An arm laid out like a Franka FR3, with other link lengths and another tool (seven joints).
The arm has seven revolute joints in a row. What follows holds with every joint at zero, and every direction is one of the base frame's.
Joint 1 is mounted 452.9 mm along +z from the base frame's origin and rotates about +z.
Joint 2 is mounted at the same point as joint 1 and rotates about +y.
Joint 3 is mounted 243.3 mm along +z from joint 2 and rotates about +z.
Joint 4 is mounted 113.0 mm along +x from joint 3 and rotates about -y.
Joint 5 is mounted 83.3 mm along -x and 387.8 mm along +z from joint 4 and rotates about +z.
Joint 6 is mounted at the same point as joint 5 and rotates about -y.
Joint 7 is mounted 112.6 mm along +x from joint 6 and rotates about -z.
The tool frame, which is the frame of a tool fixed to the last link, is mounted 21.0 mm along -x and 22.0 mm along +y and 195.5 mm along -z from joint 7; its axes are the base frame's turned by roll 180.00, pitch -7.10 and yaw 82.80 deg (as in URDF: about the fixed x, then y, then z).
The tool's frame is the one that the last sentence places.
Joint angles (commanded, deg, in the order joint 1, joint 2, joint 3, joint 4, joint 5, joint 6, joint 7), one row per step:
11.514, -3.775, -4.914, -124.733, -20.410, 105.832, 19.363
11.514, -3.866, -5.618, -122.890, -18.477, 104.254, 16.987
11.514, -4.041, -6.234, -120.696, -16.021, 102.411, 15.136
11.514, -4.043, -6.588, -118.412, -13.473, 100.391, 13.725
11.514, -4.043, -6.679, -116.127, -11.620, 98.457, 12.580
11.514, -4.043, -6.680, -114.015, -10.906, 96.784, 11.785
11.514, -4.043, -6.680, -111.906, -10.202, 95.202, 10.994
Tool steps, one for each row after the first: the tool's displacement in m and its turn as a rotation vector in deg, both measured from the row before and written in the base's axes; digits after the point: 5 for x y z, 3 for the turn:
0.00362, -0.00245, 0.01297, 1.967, 0.536, 0.061
0.00426, 0.00013, 0.01608, 2.398, 0.165, -0.524
0.00345, 0.00309, 0.01527, 2.415, 0.241, -0.588
0.00347, 0.00386, 0.01572, 1.812, 0.004, -0.122
0.00348, 0.00152, 0.01488, 0.753, -0.256, 0.194
0.00327, 0.00163, 0.01502, 0.777, -0.347, 0.252

